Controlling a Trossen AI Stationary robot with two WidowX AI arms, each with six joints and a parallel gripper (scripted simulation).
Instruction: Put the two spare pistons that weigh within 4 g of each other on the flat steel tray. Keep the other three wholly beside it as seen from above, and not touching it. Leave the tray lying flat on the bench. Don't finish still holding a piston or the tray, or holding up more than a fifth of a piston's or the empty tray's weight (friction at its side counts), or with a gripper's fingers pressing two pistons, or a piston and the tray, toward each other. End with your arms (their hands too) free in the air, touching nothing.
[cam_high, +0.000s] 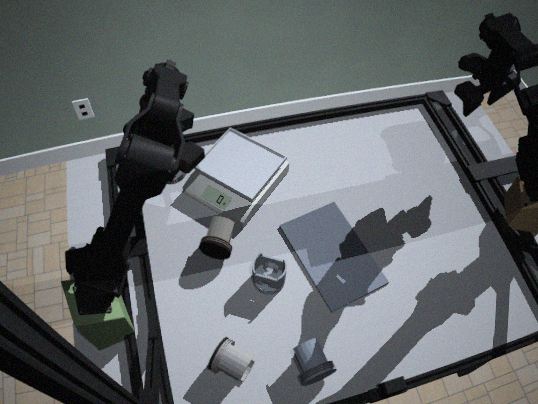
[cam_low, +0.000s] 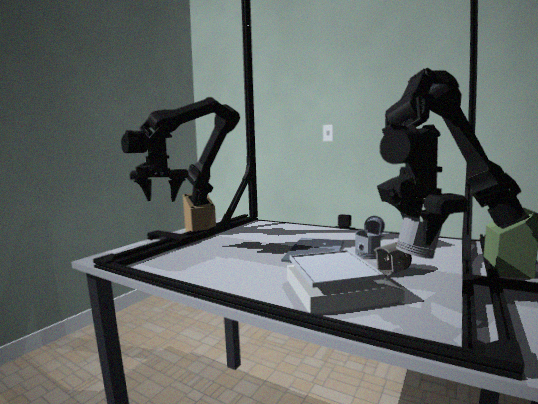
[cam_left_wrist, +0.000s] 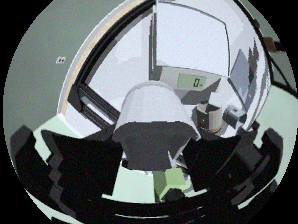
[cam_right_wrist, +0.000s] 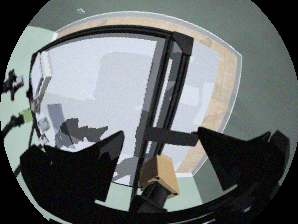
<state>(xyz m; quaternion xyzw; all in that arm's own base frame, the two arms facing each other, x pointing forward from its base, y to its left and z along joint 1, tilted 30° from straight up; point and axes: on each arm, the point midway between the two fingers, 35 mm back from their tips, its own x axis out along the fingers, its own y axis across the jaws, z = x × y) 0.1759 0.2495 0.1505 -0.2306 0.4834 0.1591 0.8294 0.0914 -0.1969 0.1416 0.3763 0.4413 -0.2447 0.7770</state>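
Right now my left hand is 17 cm to the left of the white scale, 11 cm above it and 2 cm short of it. Round my left hand: flat steel tray (32 cm to the right, 24 cm behind, 16 cm below).
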